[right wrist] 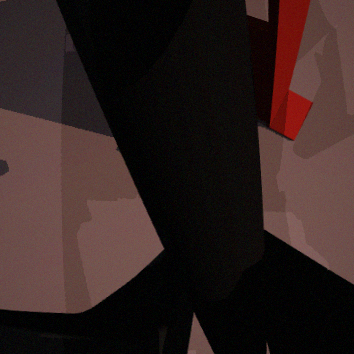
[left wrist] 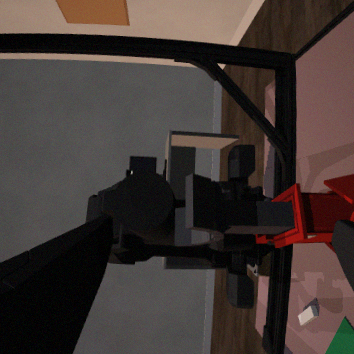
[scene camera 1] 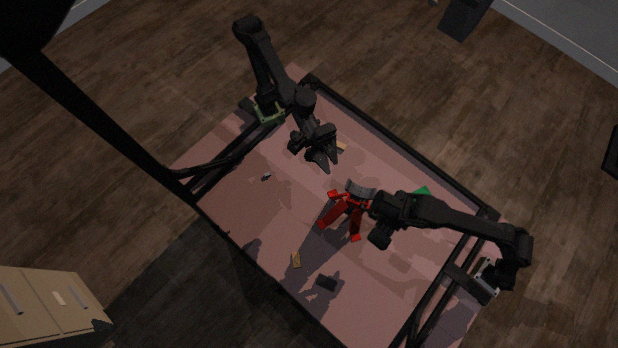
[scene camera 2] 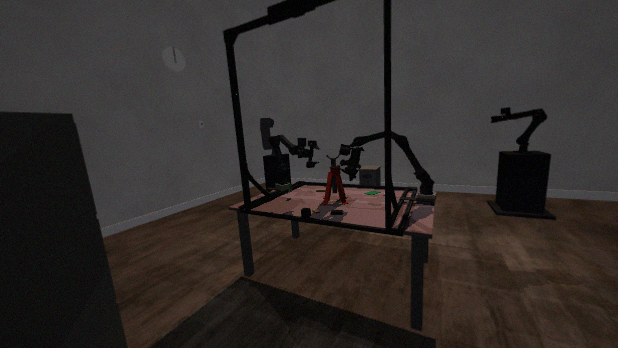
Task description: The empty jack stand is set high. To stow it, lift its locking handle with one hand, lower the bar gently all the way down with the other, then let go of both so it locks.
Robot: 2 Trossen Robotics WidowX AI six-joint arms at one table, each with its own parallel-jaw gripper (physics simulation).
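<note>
The red jack stand (scene camera 1: 334, 213) (scene camera 2: 334, 184) (left wrist: 313, 213) stands upright near the middle of the pink table (scene camera 1: 238, 197) (scene camera 2: 370, 211). Its grey bar with the curved saddle (scene camera 1: 361, 189) (scene camera 2: 332, 159) (left wrist: 274, 215) is raised high. My right gripper (scene camera 1: 370, 206) (scene camera 2: 350, 168) is at the stand's right side, level with its top, and is shut on the locking handle. The right wrist view shows only dark fingers and a red leg (right wrist: 289, 70). My left gripper (scene camera 1: 330, 166) (scene camera 2: 312, 156) is open and empty. It hangs in the air to the upper left of the saddle, apart from it.
A tan block (scene camera 1: 341, 145) lies behind the left gripper. A small grey piece (scene camera 1: 265, 175), a second tan block (scene camera 1: 296, 259), a black block (scene camera 1: 326, 282) and a green square (scene camera 1: 421, 190) (scene camera 2: 372, 192) lie on the table. A black frame (scene camera 2: 235, 114) surrounds it.
</note>
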